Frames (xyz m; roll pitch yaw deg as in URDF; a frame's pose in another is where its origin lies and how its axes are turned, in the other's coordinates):
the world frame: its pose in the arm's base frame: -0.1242 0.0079 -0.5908 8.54 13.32 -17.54
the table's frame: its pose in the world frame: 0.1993 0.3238 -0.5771 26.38 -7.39 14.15
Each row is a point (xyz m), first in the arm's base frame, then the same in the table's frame.
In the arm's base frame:
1: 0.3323 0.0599 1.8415
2: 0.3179 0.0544 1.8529
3: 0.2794 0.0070 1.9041
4: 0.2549 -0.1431 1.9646
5: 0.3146 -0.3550 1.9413
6: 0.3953 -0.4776 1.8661
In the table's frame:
1: 0.1012 1.6061 2.5493
2: 0.0866 1.6072 2.5617
3: 0.0490 1.5973 2.6312
4: 0.0333 1.5139 2.7712
5: 0.1117 1.3395 2.8828
6: 0.2069 1.2057 2.8986

